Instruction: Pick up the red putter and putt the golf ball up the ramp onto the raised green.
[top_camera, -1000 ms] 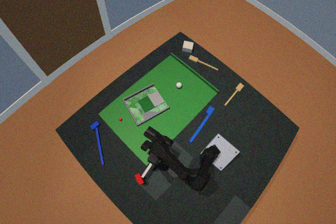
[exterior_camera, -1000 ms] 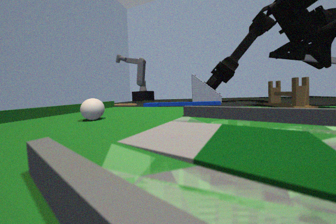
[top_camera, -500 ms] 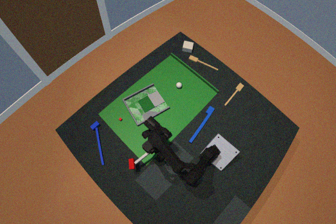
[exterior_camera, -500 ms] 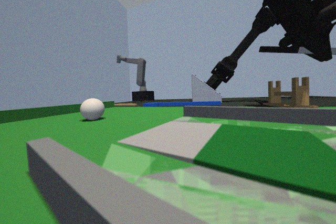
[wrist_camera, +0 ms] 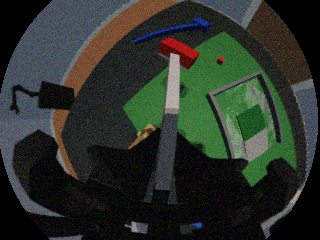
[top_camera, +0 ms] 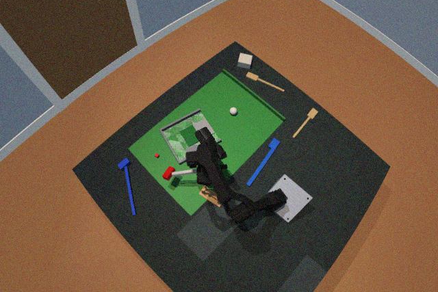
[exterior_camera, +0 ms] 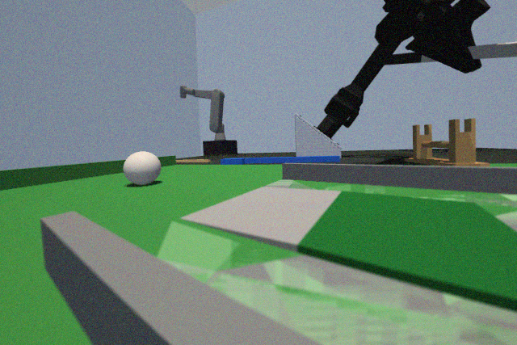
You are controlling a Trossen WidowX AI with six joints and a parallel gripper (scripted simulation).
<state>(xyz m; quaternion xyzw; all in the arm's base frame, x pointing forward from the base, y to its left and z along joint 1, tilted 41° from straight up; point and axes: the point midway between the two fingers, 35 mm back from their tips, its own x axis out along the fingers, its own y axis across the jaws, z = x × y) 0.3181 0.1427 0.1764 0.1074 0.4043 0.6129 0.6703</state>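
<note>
The red putter is 20 mm ahead of my gripper tip, 10 mm to the left of it and 10 mm above it. Also, from my gripper tip: wooden rack: 100 mm behind, 10 mm to the right, 100 mm below; small red cube: 230 mm ahead, 90 mm to the left, 120 mm below; white golf ball: 190 mm ahead, 380 mm to the right, 110 mm below.
</note>
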